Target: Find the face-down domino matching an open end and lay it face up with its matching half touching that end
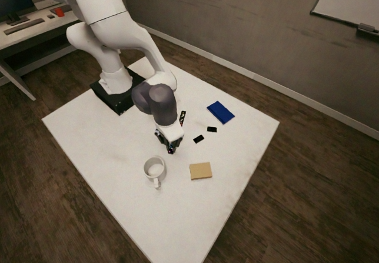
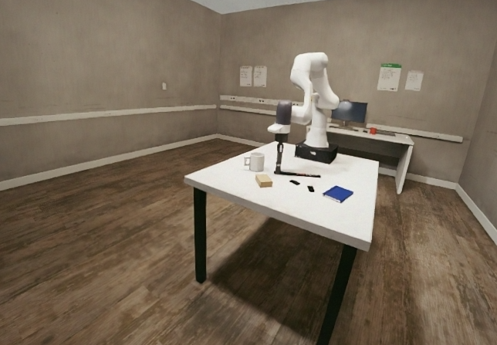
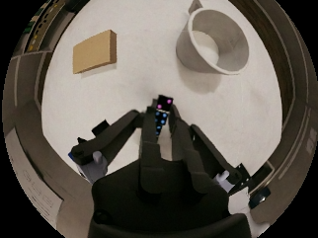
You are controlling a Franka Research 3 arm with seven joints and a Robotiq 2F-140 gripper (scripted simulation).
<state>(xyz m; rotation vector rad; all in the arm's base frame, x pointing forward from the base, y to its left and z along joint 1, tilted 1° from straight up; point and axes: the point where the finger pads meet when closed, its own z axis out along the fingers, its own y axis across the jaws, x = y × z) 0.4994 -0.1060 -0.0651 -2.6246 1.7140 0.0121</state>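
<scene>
My hand is 30 mm above the domino. Also, from my hand: tan block (180 mm ahead, 10 mm to the right, 20 mm below); then white mug (20 mm ahead, 140 mm to the right, 10 mm above).
</scene>
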